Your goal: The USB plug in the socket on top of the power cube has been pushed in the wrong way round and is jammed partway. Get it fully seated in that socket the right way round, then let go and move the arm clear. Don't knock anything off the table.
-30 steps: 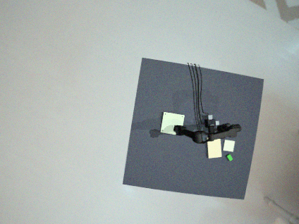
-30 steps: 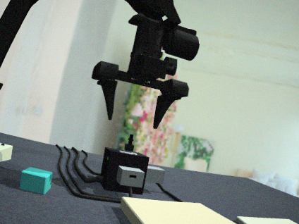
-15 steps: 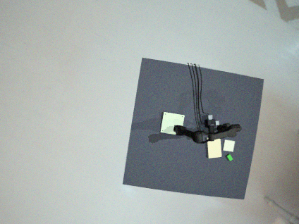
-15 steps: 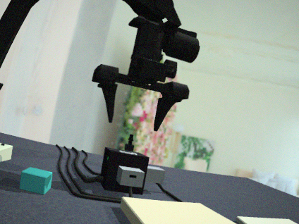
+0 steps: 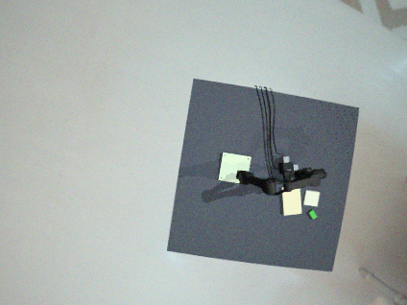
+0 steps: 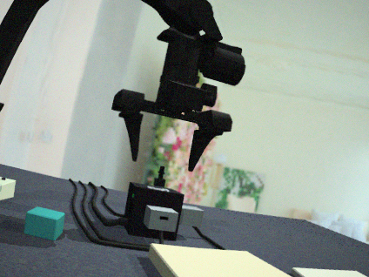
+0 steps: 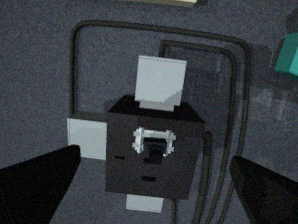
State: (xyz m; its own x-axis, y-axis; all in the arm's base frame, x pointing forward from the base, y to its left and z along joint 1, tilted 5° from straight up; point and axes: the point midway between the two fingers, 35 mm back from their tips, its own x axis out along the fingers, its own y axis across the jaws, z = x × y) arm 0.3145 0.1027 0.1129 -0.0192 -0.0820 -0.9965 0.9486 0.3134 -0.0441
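My gripper tip is 20 mm above the usb plug. From my gripper tip the other things lie so: cream slab (200 mm to the right, 100 mm below, 100 mm ahead); socket (40 mm below, 10 mm to the left); teal block (130 mm to the right, 130 mm behind, 100 mm below).
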